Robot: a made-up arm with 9 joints. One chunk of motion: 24 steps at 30 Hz.
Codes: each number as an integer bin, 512 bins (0 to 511) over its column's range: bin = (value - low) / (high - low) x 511, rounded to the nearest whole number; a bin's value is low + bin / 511 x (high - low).
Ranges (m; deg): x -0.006..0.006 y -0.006..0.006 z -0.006..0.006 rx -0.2..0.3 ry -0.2..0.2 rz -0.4..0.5
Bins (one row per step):
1: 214 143 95 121 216 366
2: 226 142 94 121 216 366
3: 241 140 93 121 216 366
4: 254 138 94 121 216 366
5: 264 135 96 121 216 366
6: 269 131 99 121 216 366
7: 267 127 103 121 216 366
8: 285 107 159 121 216 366
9: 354 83 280 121 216 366
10: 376 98 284 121 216 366
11: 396 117 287 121 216 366
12: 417 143 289 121 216 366
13: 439 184 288 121 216 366
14: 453 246 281 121 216 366
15: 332 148 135 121 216 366
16: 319 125 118 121 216 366
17: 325 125 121 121 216 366
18: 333 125 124 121 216 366
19: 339 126 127 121 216 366
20: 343 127 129 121 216 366
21: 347 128 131 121 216 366
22: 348 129 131 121 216 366
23: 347 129 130 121 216 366
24: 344 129 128 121 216 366
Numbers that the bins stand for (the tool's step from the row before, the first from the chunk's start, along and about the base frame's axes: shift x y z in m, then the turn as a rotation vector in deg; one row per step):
1: -0.00097 -0.00264 -0.00377 -0.082 -0.031 0.245
2: -0.00069 -0.00267 -0.00379 -0.082 -0.031 0.245
3: -0.00034 -0.00271 -0.00382 -0.082 -0.031 0.245
4: -0.00004 -0.00276 -0.00379 -0.082 -0.031 0.245
5: 0.00020 -0.00283 -0.00375 -0.082 -0.031 0.245
6: 0.00032 -0.00292 -0.00368 -0.082 -0.031 0.245
7: 0.00027 -0.00302 -0.00358 -0.082 -0.031 0.245
8: 0.00069 -0.00349 -0.00227 -0.082 -0.031 0.245
9: 0.00231 -0.00405 0.00058 -0.082 -0.031 0.245
10: 0.00283 -0.00370 0.00067 -0.082 -0.031 0.245
11: 0.00330 -0.00325 0.00074 -0.082 -0.031 0.245
12: 0.00379 -0.00264 0.00079 -0.082 -0.031 0.245
13: 0.00431 -0.00168 0.00076 -0.082 -0.031 0.245
14: 0.00464 -0.00022 0.00060 -0.082 -0.031 0.245
15: 0.00180 -0.00252 -0.00283 -0.082 -0.031 0.245
16: 0.00149 -0.00306 -0.00323 -0.082 -0.031 0.245
17: 0.00163 -0.00306 -0.00316 -0.082 -0.031 0.245
18: 0.00182 -0.00306 -0.00309 -0.082 -0.031 0.245
19: 0.00196 -0.00304 -0.00302 -0.082 -0.031 0.245
20: 0.00205 -0.00302 -0.00297 -0.082 -0.031 0.245
21: 0.00215 -0.00299 -0.00292 -0.082 -0.031 0.245
22: 0.00217 -0.00297 -0.00292 -0.082 -0.031 0.245
23: 0.00215 -0.00297 -0.00295 -0.082 -0.031 0.245
24: 0.00208 -0.00297 -0.00299 -0.082 -0.031 0.245

